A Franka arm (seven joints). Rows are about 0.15 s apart.
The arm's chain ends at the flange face. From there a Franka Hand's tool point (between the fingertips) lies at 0.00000 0.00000 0.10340 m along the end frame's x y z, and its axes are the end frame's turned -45 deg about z.
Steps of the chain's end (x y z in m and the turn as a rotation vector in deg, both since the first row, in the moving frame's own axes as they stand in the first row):
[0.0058 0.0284 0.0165 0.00 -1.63 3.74]
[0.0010 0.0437 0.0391 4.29 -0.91 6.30]
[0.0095 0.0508 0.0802 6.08 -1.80 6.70]
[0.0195 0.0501 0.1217 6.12 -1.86 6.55]
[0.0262 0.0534 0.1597 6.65 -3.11 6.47]
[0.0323 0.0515 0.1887 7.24 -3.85 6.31]
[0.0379 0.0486 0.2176 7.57 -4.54 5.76]
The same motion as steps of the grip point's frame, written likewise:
[-0.0180 0.0220 0.0165 1.15 -1.15 3.74]
[-0.0255 0.0252 0.0388 3.68 2.39 6.30]
[-0.0232 0.0329 0.0796 5.57 3.03 6.70]
[-0.0156 0.0394 0.1211 5.64 3.01 6.55]
[-0.0140 0.0441 0.1589 6.90 2.50 6.47]
[-0.0085 0.0454 0.1876 7.84 2.40 6.31]
[-0.0029 0.0460 0.2164 8.56 2.14 5.76]

